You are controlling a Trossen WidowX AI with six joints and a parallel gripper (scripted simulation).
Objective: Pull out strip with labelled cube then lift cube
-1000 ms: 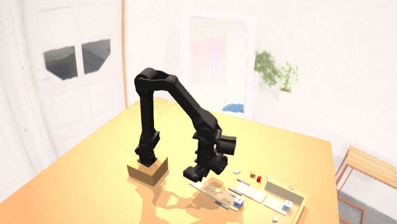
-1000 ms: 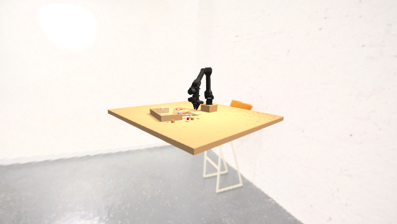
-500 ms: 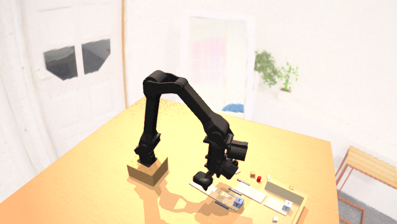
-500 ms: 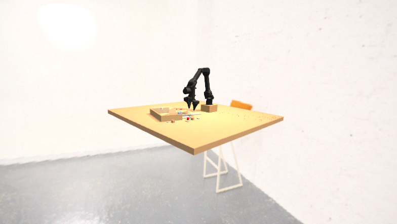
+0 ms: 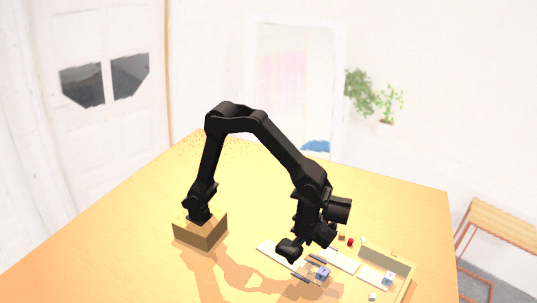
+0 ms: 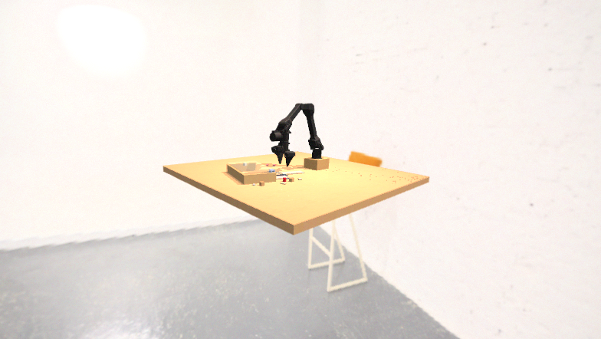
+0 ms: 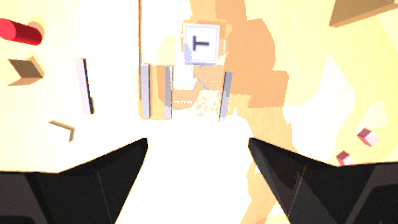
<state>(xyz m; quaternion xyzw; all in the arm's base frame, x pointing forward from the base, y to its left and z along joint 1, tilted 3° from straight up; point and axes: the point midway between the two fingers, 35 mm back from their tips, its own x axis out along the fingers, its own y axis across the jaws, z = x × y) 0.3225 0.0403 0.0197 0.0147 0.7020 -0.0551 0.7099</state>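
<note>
Right now my gripper tip is 10 cm short of the white strip, 8 cm to the right of it and 5 cm above it. Round my gripper tip: cube 24 cm ahead, 7 cm to the right, 2 cm above.
</note>
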